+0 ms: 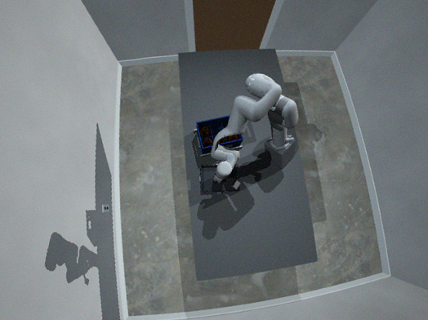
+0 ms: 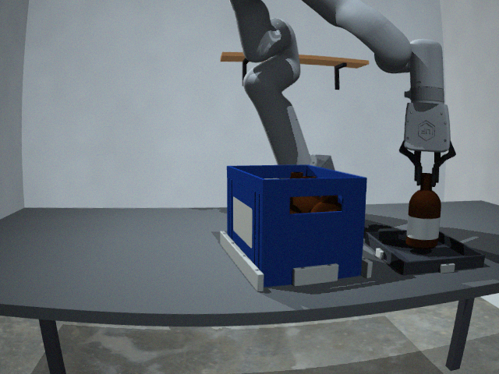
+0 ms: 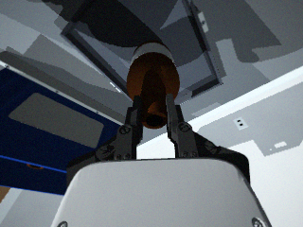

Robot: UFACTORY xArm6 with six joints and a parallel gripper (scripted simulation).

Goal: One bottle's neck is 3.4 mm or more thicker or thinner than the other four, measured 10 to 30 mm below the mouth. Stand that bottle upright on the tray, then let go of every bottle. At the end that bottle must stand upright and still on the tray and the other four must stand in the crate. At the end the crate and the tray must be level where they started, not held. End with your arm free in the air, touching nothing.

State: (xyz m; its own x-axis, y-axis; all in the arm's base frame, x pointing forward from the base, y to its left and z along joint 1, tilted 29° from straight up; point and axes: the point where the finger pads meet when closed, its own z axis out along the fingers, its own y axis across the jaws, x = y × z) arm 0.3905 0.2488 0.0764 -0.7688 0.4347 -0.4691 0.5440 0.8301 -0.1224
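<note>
The bottle is 70 mm below my hand. The rest, counted from my hand: blue crate (290 mm to the right, 80 mm below, 20 mm behind); dark tray (160 mm below).
</note>
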